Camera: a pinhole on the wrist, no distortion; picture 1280 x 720 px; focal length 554.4 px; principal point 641.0 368.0 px. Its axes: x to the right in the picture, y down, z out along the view. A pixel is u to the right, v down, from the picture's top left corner.
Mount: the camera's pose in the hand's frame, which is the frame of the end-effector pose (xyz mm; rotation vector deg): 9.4 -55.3 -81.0 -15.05 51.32 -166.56
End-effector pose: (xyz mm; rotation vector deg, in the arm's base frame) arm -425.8 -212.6 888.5 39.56 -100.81 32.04
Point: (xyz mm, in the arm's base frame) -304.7 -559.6 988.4
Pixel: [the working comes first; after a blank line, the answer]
In the camera's frame: -52.0 120.0 343.6

557 562
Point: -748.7 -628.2 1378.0
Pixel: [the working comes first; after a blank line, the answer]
In the camera's frame: -526.3 -205.0 495.2

52 139
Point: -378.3 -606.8 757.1
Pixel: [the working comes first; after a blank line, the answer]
In the camera's frame: 159.0 10.7 412.0

855 382
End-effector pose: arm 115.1 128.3 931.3 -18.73 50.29 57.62
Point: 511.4 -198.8 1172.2
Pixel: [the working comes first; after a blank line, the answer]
In the camera's frame: 374.6 204.4 355.6

1225 687
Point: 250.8 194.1 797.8
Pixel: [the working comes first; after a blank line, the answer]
In the camera's frame: -141.6 -17.2 139.2

77 299
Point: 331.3 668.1 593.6
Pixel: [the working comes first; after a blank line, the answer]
In the camera's frame: -584.0 -239.7 305.5

outside the picture
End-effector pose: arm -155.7 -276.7 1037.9 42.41 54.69 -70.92
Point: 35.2 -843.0 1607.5
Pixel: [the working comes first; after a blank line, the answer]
In the camera's frame: 365.0 -589.6 590.2

outside the picture
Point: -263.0 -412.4 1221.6
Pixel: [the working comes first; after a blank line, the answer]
In the camera's frame: 166.3 -82.8 233.9

1035 172
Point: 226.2 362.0 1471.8
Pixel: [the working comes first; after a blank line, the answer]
In the camera's frame: 540.9 -342.2 -599.2

behind the camera
